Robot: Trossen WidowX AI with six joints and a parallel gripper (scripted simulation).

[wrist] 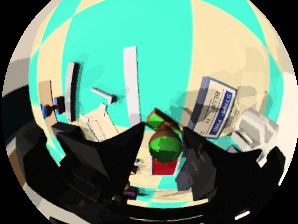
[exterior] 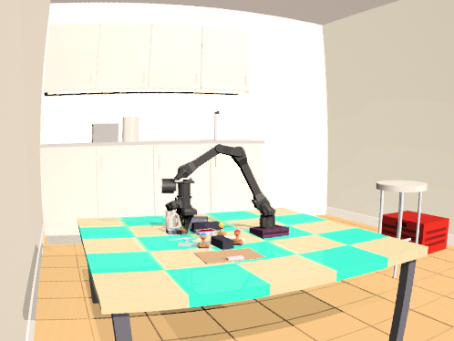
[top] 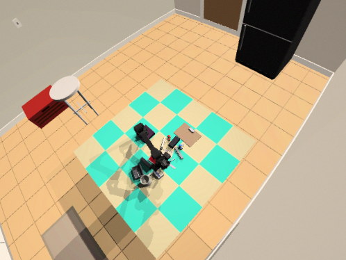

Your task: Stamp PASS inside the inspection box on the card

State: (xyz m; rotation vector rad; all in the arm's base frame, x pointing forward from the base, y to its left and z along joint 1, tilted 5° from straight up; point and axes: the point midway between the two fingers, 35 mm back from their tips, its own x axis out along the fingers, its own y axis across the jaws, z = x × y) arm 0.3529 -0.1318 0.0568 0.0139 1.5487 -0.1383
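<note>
My gripper tip is 11 cm past the ink pad, 1 cm to the left of it and 3 cm above it. Also, from my gripper tip: ruler: 3 cm ahead, 5 cm to the left, 4 cm below; green-knobbed stamp: right at my gripper tip; orange-knobbed stamp: 15 cm behind, 7 cm to the left, 2 cm below.
</note>
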